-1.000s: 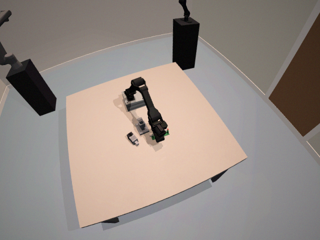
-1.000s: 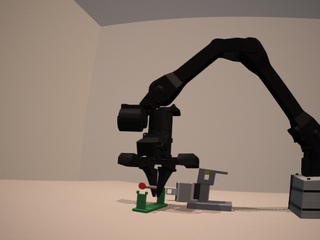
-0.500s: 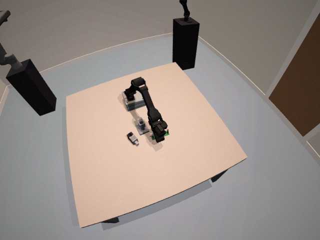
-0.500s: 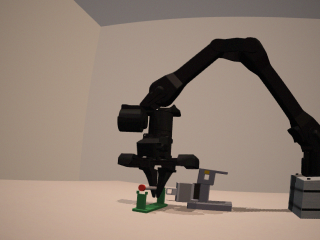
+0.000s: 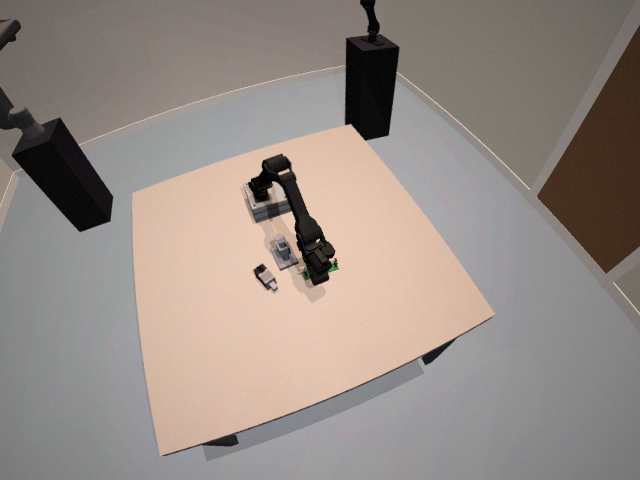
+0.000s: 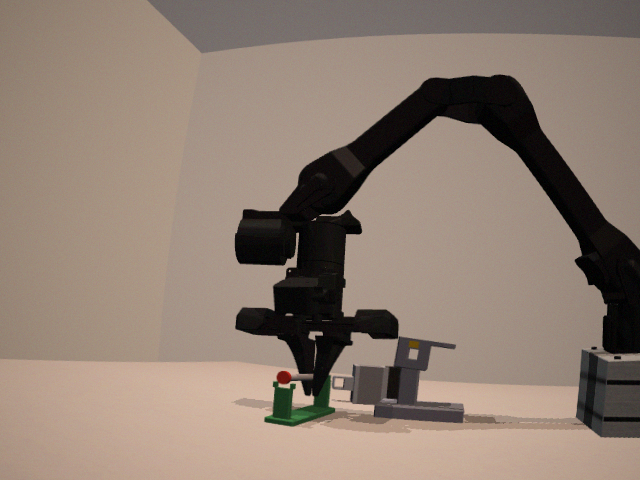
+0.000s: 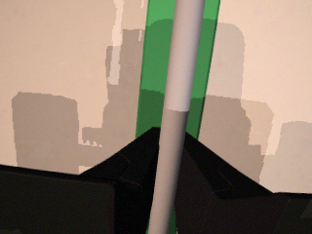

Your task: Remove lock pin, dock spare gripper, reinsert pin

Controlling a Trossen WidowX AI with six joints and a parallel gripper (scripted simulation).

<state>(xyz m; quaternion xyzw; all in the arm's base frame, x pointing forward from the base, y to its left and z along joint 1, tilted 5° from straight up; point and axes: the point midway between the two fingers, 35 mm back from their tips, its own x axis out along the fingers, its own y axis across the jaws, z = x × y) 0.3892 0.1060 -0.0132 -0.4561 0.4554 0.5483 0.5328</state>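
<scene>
Right now the cradle is 2 cm to the left of my gripper tip. From my gripper tip the other things lie so: spare gripper: 18 cm to the right, 2 cm behind; then socket: 11 cm behind, 9 cm to the right, 3 cm above.
</scene>
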